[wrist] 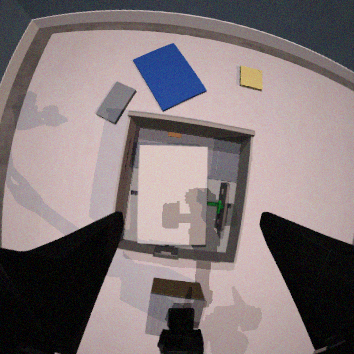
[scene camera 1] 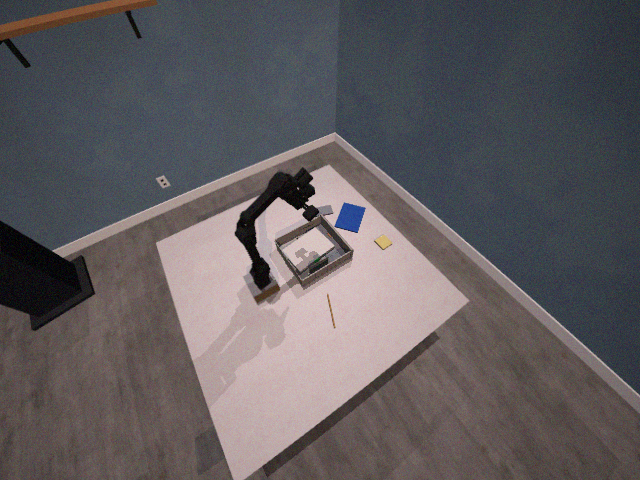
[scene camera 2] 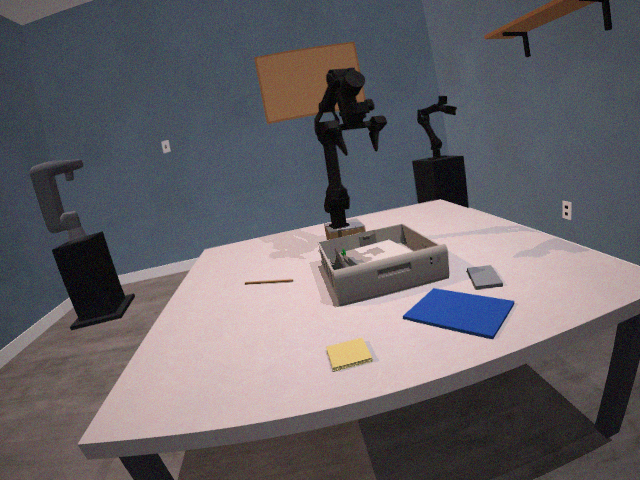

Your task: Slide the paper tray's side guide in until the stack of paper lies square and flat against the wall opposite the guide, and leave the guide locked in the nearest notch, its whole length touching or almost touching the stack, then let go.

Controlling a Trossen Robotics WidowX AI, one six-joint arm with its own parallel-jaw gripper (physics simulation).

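Seen in the pictures: gripper, fingertip midpoint: [wrist: 192, 219] [scene camera 2: 362, 153]; arm's base at its link origin: [wrist: 180, 317] [scene camera 1: 262, 281] [scene camera 2: 339, 225].
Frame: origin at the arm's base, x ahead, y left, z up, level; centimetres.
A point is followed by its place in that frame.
Note:
The grey paper tray [scene camera 1: 330, 270] {z -6.5, x 32.8, y -15.4 cm} [scene camera 2: 361, 287] {z -4.4, x 48.8, y -11.3 cm} [wrist: 243, 195] {z -0.5, x 31.8, y -14.6 cm} stands on the table. The white paper stack [scene camera 1: 312, 245] {z -4.3, x 34.7, y 2.0 cm} [scene camera 2: 387, 248] {z -4.2, x 27.4, y 6.5 cm} [wrist: 170, 175] {z -4.2, x 36.6, y 2.8 cm} lies inside, slightly turned relative to the tray in the wrist view. A narrow strip of floor shows between the stack and the left wall, opposite the guide. The dark side guide [scene camera 1: 319, 265] {z -4.9, x 29.4, y -10.1 cm} [scene camera 2: 339, 257] {z -1.2, x 31.7, y -10.9 cm} [wrist: 223, 210] {z -0.5, x 28.3, y -9.7 cm} stands between stack and right wall, with a gap to the stack. Its green part [wrist: 216, 204] {z -6.9, x 29.0, y -9.7 cm} points toward the stack. My gripper [scene camera 1: 310, 203] {z 27.1, x 32.2, y 1.1 cm} [scene camera 2: 360, 151] {z 27.1, x 32.2, y 1.1 cm} [wrist: 192, 219] {z 27.1, x 32.2, y 1.1 cm} is open and empty, high above the tray.
A grey block [scene camera 1: 325, 209] {z -7.3, x 60.3, y 19.3 cm} [scene camera 2: 484, 276] {z -7.3, x 59.4, y 19.1 cm} [wrist: 116, 102] {z -7.3, x 58.0, y 19.1 cm}, a blue folder [scene camera 1: 350, 217] {z -7.5, x 67.7, y 3.7 cm} [scene camera 2: 460, 312] {z -7.5, x 69.6, y 3.4 cm} [wrist: 169, 77] {z -7.5, x 66.5, y 3.7 cm} and a yellow pad [scene camera 1: 383, 241] {z -7.3, x 69.1, y -22.5 cm} [scene camera 2: 349, 354] {z -7.3, x 70.0, y -22.7 cm} [wrist: 251, 78] {z -7.3, x 68.3, y -22.6 cm} lie beyond the tray. A pencil [scene camera 1: 330, 311] {z -7.7, x 17.6, y -32.6 cm} [scene camera 2: 268, 282] {z -7.9, x 18.3, y -32.0 cm} lies on the guide's side.

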